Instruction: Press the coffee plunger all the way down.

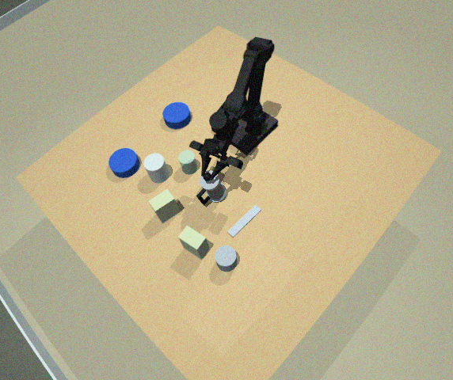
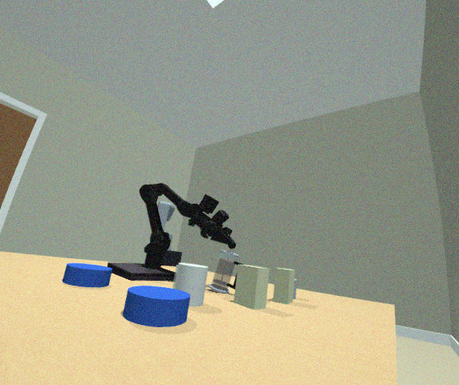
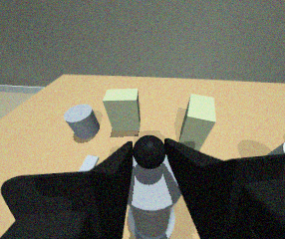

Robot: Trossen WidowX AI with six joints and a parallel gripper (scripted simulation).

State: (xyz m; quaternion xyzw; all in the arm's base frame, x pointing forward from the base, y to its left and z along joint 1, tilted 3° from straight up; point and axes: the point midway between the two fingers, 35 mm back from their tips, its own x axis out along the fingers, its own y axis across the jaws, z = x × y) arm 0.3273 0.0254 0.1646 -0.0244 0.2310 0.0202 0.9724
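Now: the coffee press 1 cm behind my gripper tip and 9 cm below it. Round my gripper tip: white cylinder (1 cm ahead, 25 cm to the right, 13 cm below); flat grey bar (1 cm ahead, 15 cm to the left, 17 cm below); pale green cylinder (8 cm behind, 16 cm to the right, 13 cm below).
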